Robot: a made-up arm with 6 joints. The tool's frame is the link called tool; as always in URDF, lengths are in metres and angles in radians. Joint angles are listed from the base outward.
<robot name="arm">
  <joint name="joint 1" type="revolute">
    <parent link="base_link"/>
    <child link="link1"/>
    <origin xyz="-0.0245 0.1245 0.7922"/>
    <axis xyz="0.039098 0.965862 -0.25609"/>
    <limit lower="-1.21" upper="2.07"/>
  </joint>
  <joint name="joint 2" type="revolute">
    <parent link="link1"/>
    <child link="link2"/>
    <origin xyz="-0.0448 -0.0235 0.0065"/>
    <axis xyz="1 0 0"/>
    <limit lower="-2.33" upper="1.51"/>
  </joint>
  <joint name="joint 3" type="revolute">
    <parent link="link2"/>
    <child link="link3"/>
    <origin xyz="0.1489 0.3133 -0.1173"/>
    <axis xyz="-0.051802 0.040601 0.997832"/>
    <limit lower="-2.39" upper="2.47"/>
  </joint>
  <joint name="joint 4" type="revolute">
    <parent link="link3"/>
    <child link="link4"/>
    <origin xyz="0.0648 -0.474 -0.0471"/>
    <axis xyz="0 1 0"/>
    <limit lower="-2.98" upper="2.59"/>
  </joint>
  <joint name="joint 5" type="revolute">
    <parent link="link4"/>
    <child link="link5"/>
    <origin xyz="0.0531 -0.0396 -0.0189"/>
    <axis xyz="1 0 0"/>
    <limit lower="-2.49" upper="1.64"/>
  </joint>
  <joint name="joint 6" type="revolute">
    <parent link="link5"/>
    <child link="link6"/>
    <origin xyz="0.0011 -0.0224 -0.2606"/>
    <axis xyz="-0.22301 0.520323 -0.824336"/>
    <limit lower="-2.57" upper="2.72"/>
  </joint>
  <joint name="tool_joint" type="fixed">
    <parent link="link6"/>
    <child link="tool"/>
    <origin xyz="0.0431 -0.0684 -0.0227" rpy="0 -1.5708 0"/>
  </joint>
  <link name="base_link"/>
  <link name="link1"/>
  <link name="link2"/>
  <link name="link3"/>
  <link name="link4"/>
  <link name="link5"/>
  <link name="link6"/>
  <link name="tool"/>
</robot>
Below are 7 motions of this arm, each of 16 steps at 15 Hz.
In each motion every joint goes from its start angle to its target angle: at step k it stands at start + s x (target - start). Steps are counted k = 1, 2, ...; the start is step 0. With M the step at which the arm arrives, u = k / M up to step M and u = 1 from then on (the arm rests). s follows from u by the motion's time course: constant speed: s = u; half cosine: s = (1 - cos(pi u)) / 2; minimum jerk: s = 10 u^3 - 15 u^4 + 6 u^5.
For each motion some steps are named. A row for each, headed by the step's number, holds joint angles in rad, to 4 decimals.
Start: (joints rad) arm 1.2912 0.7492 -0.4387 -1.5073 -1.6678 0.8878
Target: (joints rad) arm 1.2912 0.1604 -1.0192 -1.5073 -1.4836 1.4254
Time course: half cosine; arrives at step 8
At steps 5, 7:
5: 1.2912 0.3421 -0.8400 -1.5073 -1.5405 1.2595
7: 1.2912 0.1828 -0.9971 -1.5073 -1.4906 1.4049

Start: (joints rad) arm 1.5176 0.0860 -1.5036 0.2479 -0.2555 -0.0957
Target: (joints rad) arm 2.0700 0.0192 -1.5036 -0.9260 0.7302 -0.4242
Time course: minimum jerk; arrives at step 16
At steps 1, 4, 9, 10, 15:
1: 1.5188 0.0859 -1.5036 0.2453 -0.2533 -0.0964
4: 1.5748 0.0791 -1.5036 0.1264 -0.1535 -0.1297
9: 1.8579 0.0449 -1.5036 -0.4752 0.3517 -0.2980
10: 1.9180 0.0376 -1.5036 -0.6029 0.4589 -0.3338
15: 2.0688 0.0193 -1.5036 -0.9234 0.7280 -0.4235

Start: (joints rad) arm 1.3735 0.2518 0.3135 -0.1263 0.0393 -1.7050
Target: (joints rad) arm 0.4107 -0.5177 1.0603 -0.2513 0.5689 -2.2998
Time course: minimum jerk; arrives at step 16
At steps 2, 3, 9, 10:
2: 1.3580 0.2394 0.3255 -0.1283 0.0478 -1.7145
3: 1.3265 0.2143 0.3499 -0.1324 0.0651 -1.7340
9: 0.7804 -0.2222 0.7735 -0.2033 0.3655 -2.0714
10: 0.6757 -0.3059 0.8548 -0.2169 0.4232 -2.1361

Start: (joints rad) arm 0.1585 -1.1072 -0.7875 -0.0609 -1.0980 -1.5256
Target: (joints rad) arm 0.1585 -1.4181 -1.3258 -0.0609 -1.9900 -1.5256
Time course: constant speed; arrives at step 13
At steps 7, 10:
7: 0.1585 -1.2746 -1.0774 -0.0609 -1.5783 -1.5256
10: 0.1585 -1.3464 -1.2016 -0.0609 -1.7842 -1.5256

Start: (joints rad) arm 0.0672 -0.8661 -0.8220 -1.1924 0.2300 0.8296
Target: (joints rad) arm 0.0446 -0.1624 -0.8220 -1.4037 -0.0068 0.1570
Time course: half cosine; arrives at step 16
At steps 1, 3, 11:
1: 0.0670 -0.8593 -0.8220 -1.1944 0.2277 0.8231
3: 0.0653 -0.8068 -0.8220 -1.2102 0.2100 0.7729
11: 0.0496 -0.3188 -0.8220 -1.3567 0.0458 0.3065

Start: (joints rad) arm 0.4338 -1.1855 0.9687 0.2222 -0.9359 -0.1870
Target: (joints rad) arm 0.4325 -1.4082 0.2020 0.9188 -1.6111 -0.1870
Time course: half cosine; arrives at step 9
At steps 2, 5, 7, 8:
2: 0.4336 -1.2116 0.8790 0.3037 -1.0149 -0.1870
5: 0.4330 -1.3162 0.5188 0.6310 -1.3321 -0.1870
7: 0.4327 -1.3821 0.2917 0.8373 -1.5321 -0.1870
8: 0.4325 -1.4015 0.2251 0.8978 -1.5907 -0.1870

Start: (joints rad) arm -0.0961 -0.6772 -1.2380 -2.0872 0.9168 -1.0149
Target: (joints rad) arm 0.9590 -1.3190 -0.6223 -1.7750 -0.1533 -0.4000
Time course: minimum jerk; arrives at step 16
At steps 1, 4, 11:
1: -0.0938 -0.6786 -1.2366 -2.0865 0.9144 -1.0135
4: 0.0131 -0.7436 -1.1743 -2.0549 0.8060 -0.9512
11: 0.7691 -1.2035 -0.7331 -1.8312 0.0393 -0.5107

